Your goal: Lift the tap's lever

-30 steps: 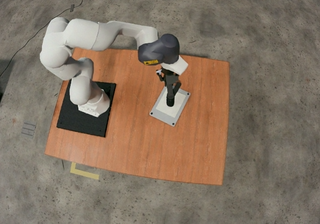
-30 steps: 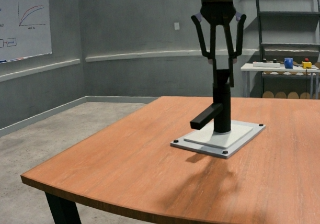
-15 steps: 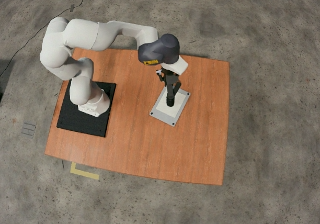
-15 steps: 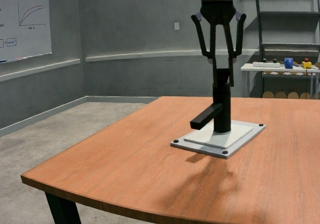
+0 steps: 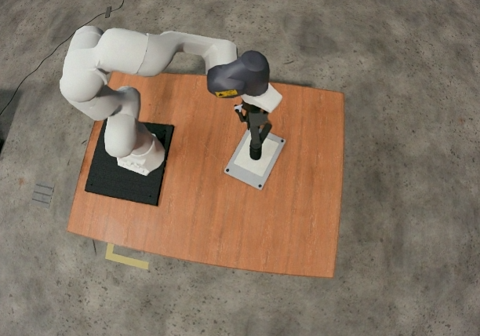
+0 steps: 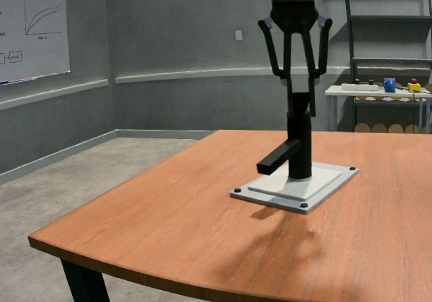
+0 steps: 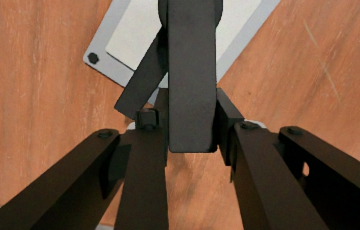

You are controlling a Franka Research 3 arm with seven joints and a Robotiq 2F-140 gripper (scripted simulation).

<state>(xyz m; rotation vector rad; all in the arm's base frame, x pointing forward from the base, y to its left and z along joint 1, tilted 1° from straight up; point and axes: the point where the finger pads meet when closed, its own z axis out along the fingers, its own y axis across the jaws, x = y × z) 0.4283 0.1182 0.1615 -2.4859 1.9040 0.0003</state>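
Now: hand 1 cm short of the lever, 3 cm to the left of it and 1 cm above it. Also, from my hand: black tap 2 cm ahead, 4 cm to the right, 6 cm below.
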